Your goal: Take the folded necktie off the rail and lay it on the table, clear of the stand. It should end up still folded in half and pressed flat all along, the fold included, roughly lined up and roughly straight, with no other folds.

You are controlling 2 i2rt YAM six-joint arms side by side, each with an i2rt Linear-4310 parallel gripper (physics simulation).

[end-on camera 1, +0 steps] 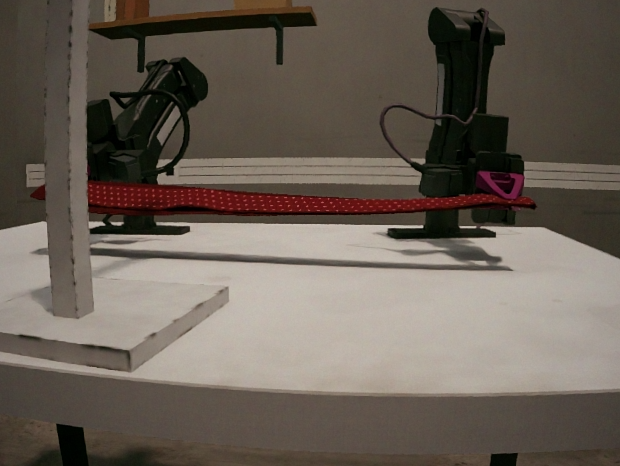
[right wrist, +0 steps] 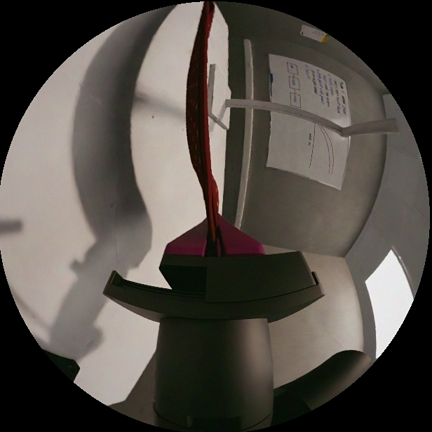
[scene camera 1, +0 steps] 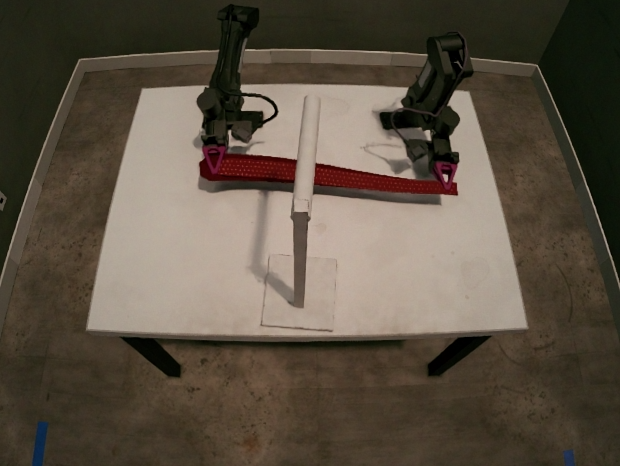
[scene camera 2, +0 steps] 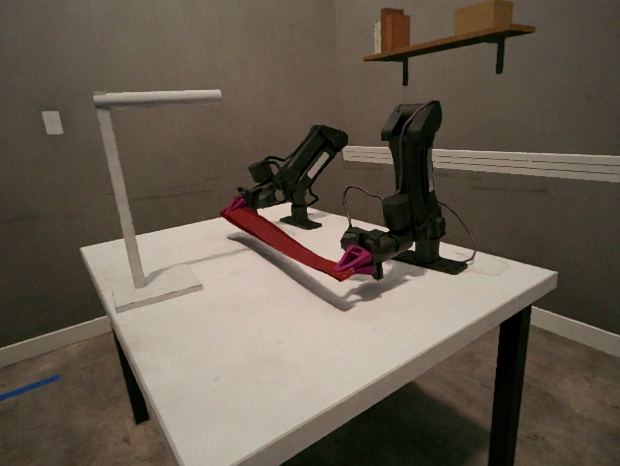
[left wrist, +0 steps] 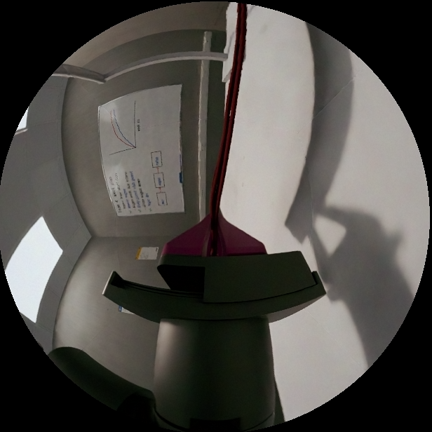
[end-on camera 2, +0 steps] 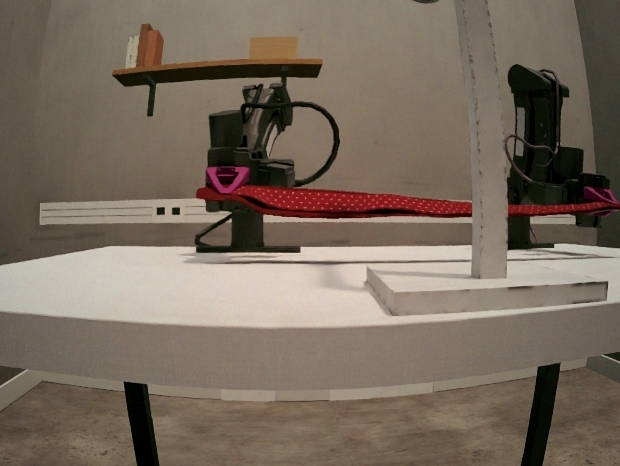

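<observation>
The folded red dotted necktie [scene camera 1: 360, 179] [scene camera 2: 280, 241] [end-on camera 1: 240, 201] [end-on camera 2: 350, 203] [right wrist: 196, 110] is stretched between both grippers, off the rail [scene camera 1: 306, 145] [scene camera 2: 160, 98] and lower than it, a little above the table. It sags slightly; its layers lie close, with a small gap near the right gripper. My left gripper [scene camera 1: 447, 185] [scene camera 2: 340, 269] [end-on camera 1: 511, 196] is shut on its narrow end at the picture's right. My right gripper [scene camera 1: 215, 171] [end-on camera 2: 226, 191] is shut on its wider end at the picture's left. The rail hides part of the tie in scene camera 1.
The stand's post [scene camera 1: 299, 260] [scene camera 2: 120, 200] [end-on camera 1: 70, 200] [end-on camera 2: 488, 200] rises from a square base [scene camera 1: 320, 315] [scene camera 2: 175, 285] near the table's front edge. The tie's shadow falls on the white table [scene camera 1: 400, 280] between the base and the arms.
</observation>
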